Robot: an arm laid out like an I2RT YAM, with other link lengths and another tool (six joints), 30 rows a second.
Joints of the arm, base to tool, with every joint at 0 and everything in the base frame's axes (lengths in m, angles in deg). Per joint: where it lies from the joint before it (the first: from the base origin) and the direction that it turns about. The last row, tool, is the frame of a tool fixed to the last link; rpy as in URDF.
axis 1: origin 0.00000 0.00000 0.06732 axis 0 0 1
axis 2: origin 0.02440 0.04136 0.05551 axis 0 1 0
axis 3: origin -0.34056 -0.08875 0.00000 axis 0 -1 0
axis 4: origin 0.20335 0.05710 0.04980 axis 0 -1 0
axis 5: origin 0.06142 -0.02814 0.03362 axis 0 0 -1
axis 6: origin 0.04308 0.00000 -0.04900 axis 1 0 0
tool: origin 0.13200 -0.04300 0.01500 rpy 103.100 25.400 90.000
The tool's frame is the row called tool.
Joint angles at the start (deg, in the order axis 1, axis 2, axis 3, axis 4, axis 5, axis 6):
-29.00, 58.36, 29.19, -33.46, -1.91, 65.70
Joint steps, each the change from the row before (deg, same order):
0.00, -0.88, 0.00, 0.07, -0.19, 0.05
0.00, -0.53, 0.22, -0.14, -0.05, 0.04
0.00, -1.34, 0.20, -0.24, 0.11, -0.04
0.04, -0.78, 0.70, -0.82, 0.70, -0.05
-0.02, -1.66, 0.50, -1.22, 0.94, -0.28
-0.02, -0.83, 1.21, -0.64, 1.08, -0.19
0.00, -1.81, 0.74, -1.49, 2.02, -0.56
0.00, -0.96, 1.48, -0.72, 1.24, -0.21
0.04, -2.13, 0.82, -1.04, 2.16, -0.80
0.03, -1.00, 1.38, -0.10, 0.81, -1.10
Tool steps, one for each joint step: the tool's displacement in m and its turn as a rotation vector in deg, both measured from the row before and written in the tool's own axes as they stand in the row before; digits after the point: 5 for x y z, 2 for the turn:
0.00106, -0.00001, -0.00110, -0.60, 0.74, -0.16
0.00096, 0.00048, -0.00139, -0.43, 0.43, -0.08
0.00061, 0.00052, -0.00273, -1.06, 0.72, -0.26
-0.00036, 0.00176, -0.00401, -0.94, -0.11, -0.08
-0.00269, 0.00026, -0.00510, -1.33, -0.18, -0.24
0.00105, 0.00529, -0.00619, -1.77, 0.02, -0.18
-0.00518, 0.00238, -0.00741, -2.10, -0.98, -0.31
0.00113, 0.00638, -0.00760, -2.11, 0.09, -0.14
-0.00446, 0.00436, -0.00858, -2.82, -0.62, -0.54
0.00280, 0.00781, -0.00729, -2.28, 0.55, -1.01

